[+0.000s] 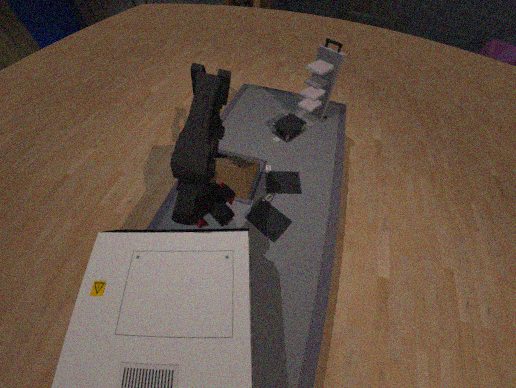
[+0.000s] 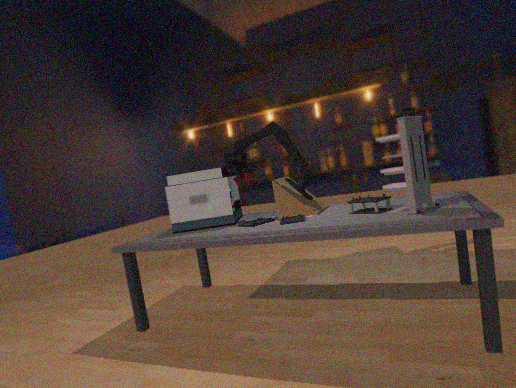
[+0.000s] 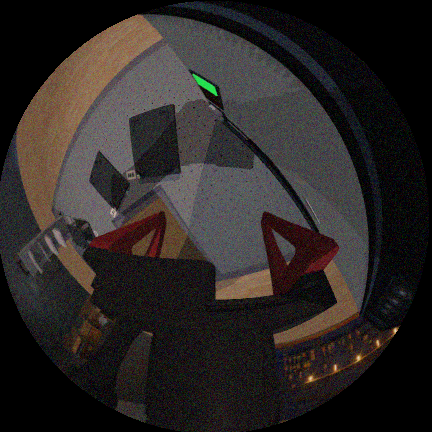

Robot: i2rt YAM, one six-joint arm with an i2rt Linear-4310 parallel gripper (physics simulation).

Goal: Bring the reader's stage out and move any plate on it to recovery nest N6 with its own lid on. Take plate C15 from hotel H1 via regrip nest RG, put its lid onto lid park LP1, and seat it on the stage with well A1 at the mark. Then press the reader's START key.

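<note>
My gripper is open and empty, with its red fingers wide apart. It hangs above the table beside the white reader, at the reader's front. A green screen is lit on the reader's front. No stage shows outside the reader. The hotel stands at the far end with several pale plates; their labels are unreadable. The dark regrip nest is in front of it. Recovery nest N6 and the smaller dark lid park look empty.
A wood-coloured slanted block stands by the arm's base, between the reader and the regrip nest. The arm rises above it. The grey table's edge runs past the nests.
</note>
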